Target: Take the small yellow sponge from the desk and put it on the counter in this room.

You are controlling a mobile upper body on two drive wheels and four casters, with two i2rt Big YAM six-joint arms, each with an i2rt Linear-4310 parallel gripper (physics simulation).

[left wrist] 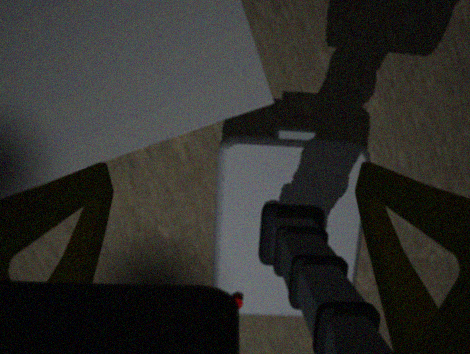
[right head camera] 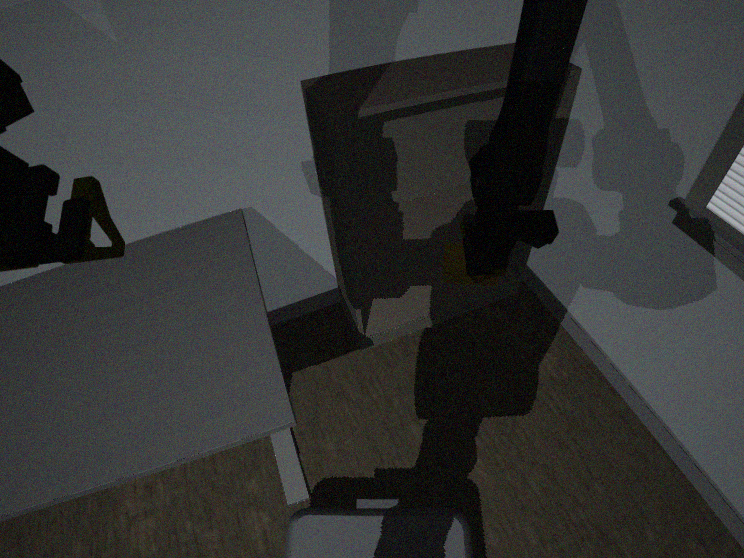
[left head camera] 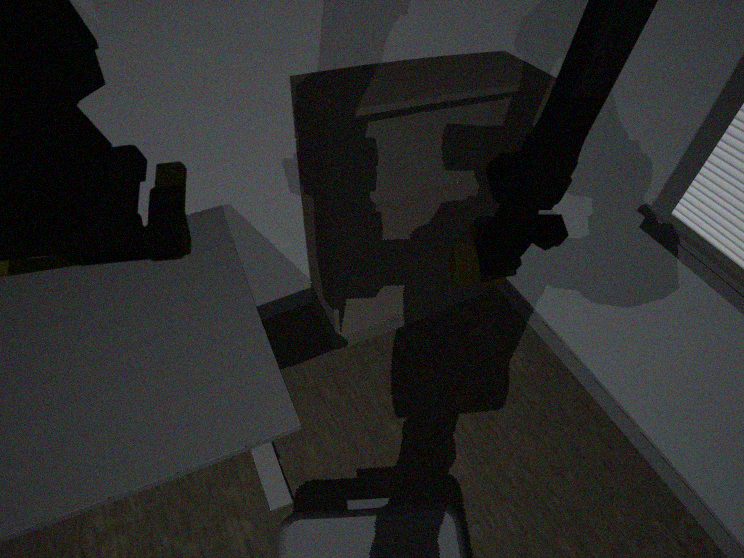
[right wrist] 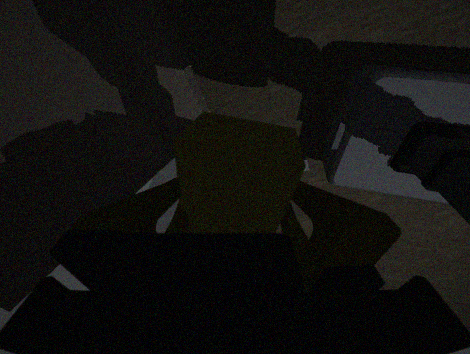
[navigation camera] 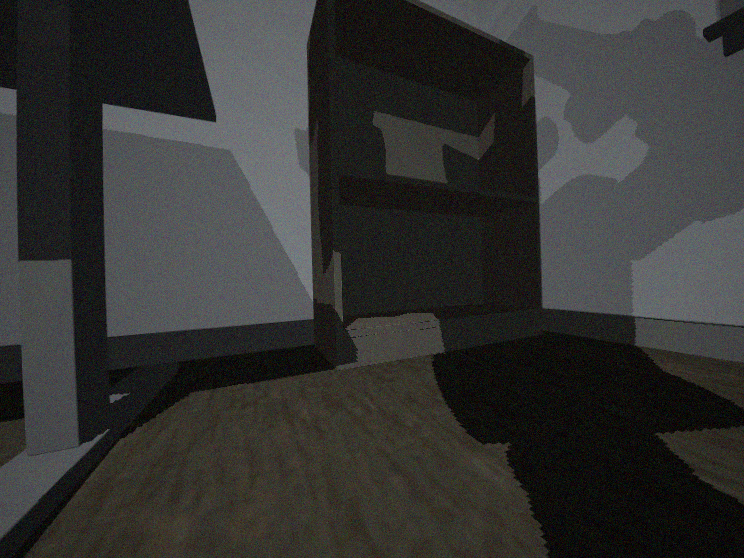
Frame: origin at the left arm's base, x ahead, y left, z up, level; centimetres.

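Where they show: left gripper, between the fingertips: (left wrist: pixel 234 176) (right head camera: pixel 79 254) (left head camera: pixel 132 251); right gripper, between the fingertips: (right head camera: pixel 475 266) (left head camera: pixel 481 267) (right wrist: pixel 234 177).
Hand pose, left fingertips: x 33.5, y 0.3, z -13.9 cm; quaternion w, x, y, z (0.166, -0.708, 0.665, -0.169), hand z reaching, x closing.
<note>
After its pixels a point has its place.
The small yellow sponge (left head camera: pixel 463 263) @(x 59.6, y -39.6, z -44.1 cm) (right head camera: pixel 454 261) @(x 59.9, y -39.9, z -44.1 cm) (right wrist: pixel 239 150) @(x 60.3, y -48.2, z -44.2 cm) is a dark yellow block in the dim light, held high above the floor. My right gripper (left head camera: pixel 489 271) @(x 61.4, y -44.3, z -47.2 cm) (right head camera: pixel 483 270) @(x 61.4, y -44.3, z -47.2 cm) (right wrist: pixel 234 177) @(x 61.4, y -44.3, z -47.2 cm) is shut on it, a finger on each side. My left gripper (left wrist: pixel 234 176) @(x 33.5, y 0.3, z -13.9 cm) is wide open and empty; it also shows at the upper left of both head views. A pale grey table top (left head camera: pixel 150 372) @(x 52.7, y 26.1, z -69.0 cm) (right head camera: pixel 150 360) @(x 54.2, y 30.0, z -69.0 cm) (left wrist: pixel 120 65) @(x 45.9, y 22.0, z -69.0 cm) reaches in from the left; I cannot tell whether it is the desk or the counter. The sponge is off to its right, clear of it.
A dark open shelf unit (left head camera: pixel 432 78) @(x 125.3, y -44.7, z -35.0 cm) (right head camera: pixel 444 75) @(x 124.4, y -45.1, z -35.0 cm) (navigation camera: pixel 320 180) @(x 111.7, y -9.5, z -88.9 cm) stands against the wall behind the sponge. A window with blinds (left head camera: pixel 715 192) @(x 82.8, y -117.6, z -42.8 cm) (right head camera: pixel 730 192) @(x 86.0, y -116.3, z -48.3 cm) is at the right. The table's leg (navigation camera: pixel 49 360) @(x 66.9, y 17.5, z -127.0 cm) stands at the left. My pale base (left head camera: pixel 324 534) @(x 25.6, y -9.6, z -115.0 cm) (right head camera: pixel 330 534) @(x 24.7, y -9.5, z -115.0 cm) (left wrist: pixel 250 200) @(x 11.2, y -8.1, z -115.0 cm) is below.
</note>
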